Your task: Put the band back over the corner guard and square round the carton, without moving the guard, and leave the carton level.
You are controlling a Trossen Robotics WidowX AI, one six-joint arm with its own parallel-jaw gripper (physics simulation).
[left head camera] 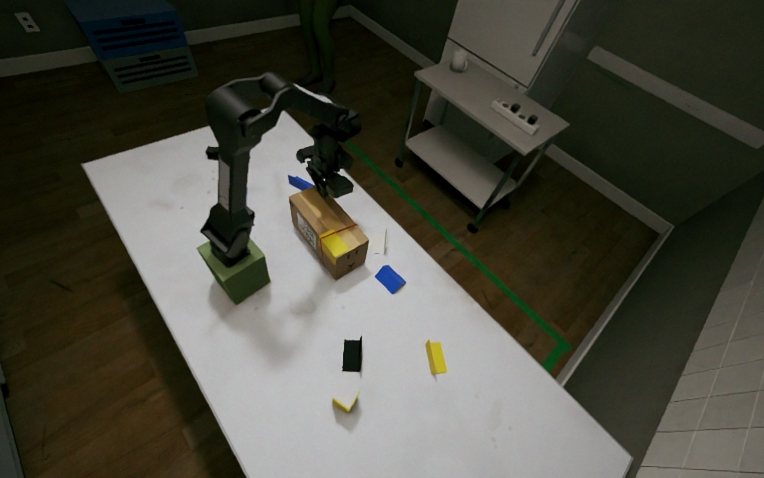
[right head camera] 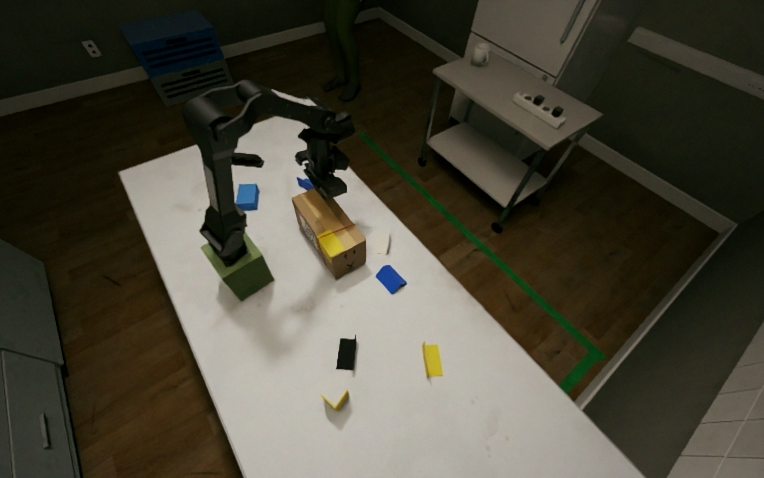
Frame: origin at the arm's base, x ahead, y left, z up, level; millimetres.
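Seen in the pictures: gripper, between the fingertips: (left head camera: 322, 194) (right head camera: 321, 195); arm's base, origin of its link: (left head camera: 231, 251) (right head camera: 231, 250).
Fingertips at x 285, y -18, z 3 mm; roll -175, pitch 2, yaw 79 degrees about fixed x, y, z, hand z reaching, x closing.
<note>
Offsets run from my fingertips to a thing's top centre. "spot": to the spot under its first point.
The brown carton @(dx -28, dy -49, dz -39 mm) (left head camera: 356, 246) (right head camera: 353, 249) stands on the white table and looks level. A yellow corner guard @(dx -79, dy -121, dz -37 mm) (left head camera: 335, 245) (right head camera: 331, 244) sits on its upper left edge, near the end facing the cameras. The thin red band @(spot: dx -24, dy -110, dz -35 mm) (left head camera: 344, 228) (right head camera: 342, 229) crosses the carton's top near the guard's far end and runs down the left side in the left head view. Its run on the hidden right side and underneath does not show. My gripper (left head camera: 328, 192) (right head camera: 326, 192) is slightly open, pointing down at the carton's far end, away from the band. No held thing shows between the fingers.
A blue piece @(dx +15, dy -277, dz -147 mm) (left head camera: 389, 279) (right head camera: 390, 279) and a white piece @(dx +92, dy -165, dz -135 mm) (left head camera: 379, 243) (right head camera: 383, 243) lie right of the carton. A black piece @(dx -232, dy -341, dz -135 mm) (left head camera: 352, 355) (right head camera: 346, 353) and yellow pieces @(dx -84, dy -517, dz -135 mm) (left head camera: 436, 357) (right head camera: 433, 360) lie nearer. A light-blue block @(dx -109, dy +294, dz -140 mm) (right head camera: 247, 196) lies behind the arm's green base (left head camera: 247, 279) (right head camera: 249, 276).
</note>
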